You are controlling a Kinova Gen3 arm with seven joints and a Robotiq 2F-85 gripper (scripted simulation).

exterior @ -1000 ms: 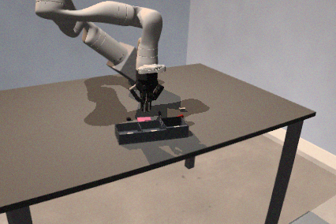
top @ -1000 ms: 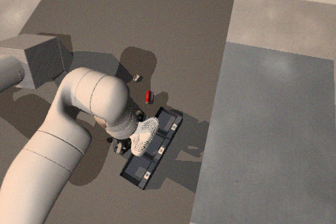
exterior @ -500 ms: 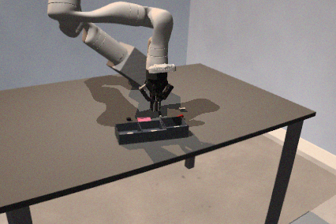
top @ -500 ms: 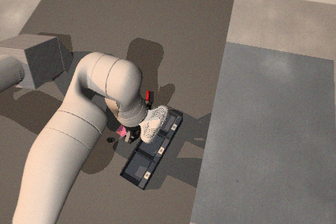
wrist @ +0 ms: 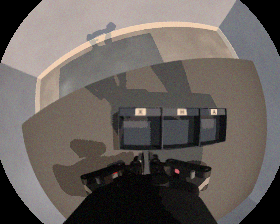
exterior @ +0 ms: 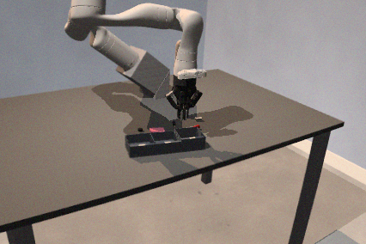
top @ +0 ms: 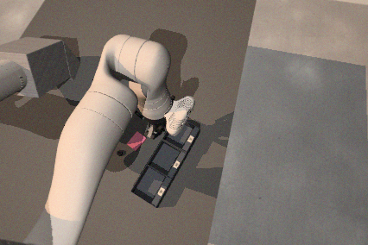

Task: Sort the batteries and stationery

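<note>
The flat pink piece is 90 mm below my hand, 90 mm behind it and 50 mm to the right of it. The rest, counted from my hand: dark round thing (120 mm behind, 100 mm to the right, 90 mm below); then three joined bins (80 mm to the right, 70 mm below, 30 mm ahead); then red battery (90 mm below, 80 mm to the left, 50 mm behind).
</note>
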